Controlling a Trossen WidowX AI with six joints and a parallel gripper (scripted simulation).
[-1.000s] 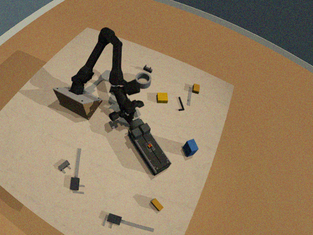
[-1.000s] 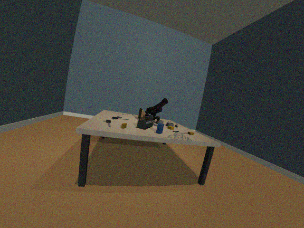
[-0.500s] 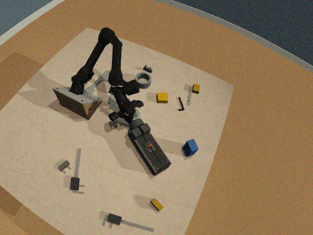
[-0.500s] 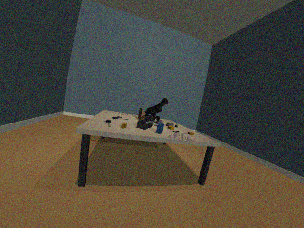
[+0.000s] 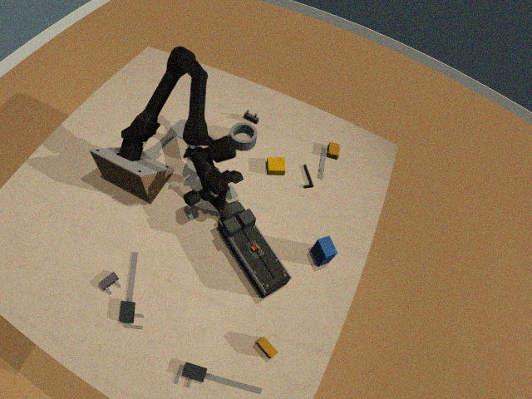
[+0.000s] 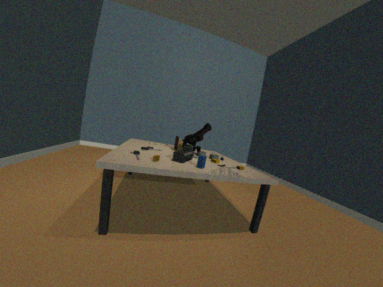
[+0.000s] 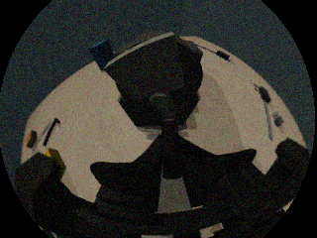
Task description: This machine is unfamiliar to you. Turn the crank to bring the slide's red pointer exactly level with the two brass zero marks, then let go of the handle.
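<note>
My gripper tip is 140 mm short of the red pointer, 90 mm to the left of it and 50 mm below it. Also, from my gripper tip: yellow block 90 mm ahead, 250 mm to the left, 20 mm below; black hex key 220 mm ahead, 250 mm to the left, 30 mm below; crank handle 10 mm behind, 10 mm to the left, 20 mm above.
</note>
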